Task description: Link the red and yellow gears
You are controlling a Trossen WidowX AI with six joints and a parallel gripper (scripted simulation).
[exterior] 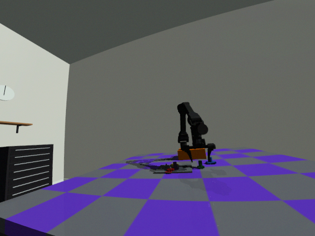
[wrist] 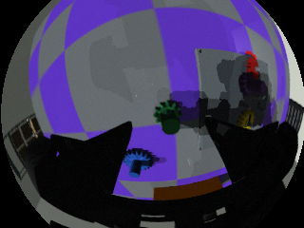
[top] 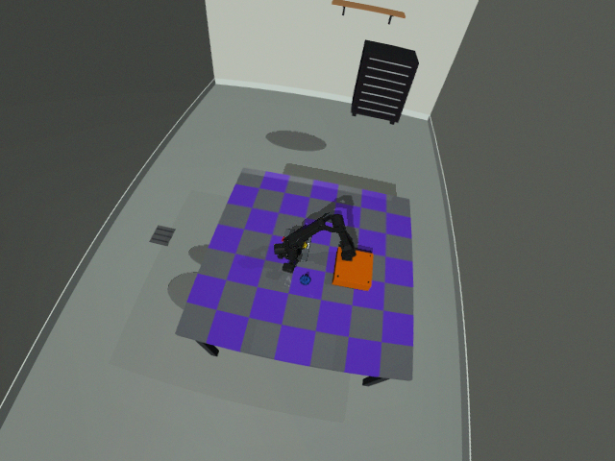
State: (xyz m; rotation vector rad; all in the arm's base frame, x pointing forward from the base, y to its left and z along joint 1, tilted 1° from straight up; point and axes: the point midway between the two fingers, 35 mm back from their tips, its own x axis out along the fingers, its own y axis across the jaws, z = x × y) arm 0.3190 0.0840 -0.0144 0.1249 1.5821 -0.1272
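Now: gripper tip 150 mm to the left of the purple gear, 30 mm short of it and 10 mm above it. From my gripper tip the other things lie so: yellow gear (160 mm to the right, 50 mm behind, 20 mm below); then green gear (20 mm below); then blue gear (90 mm behind, 80 mm to the left, 20 mm below).
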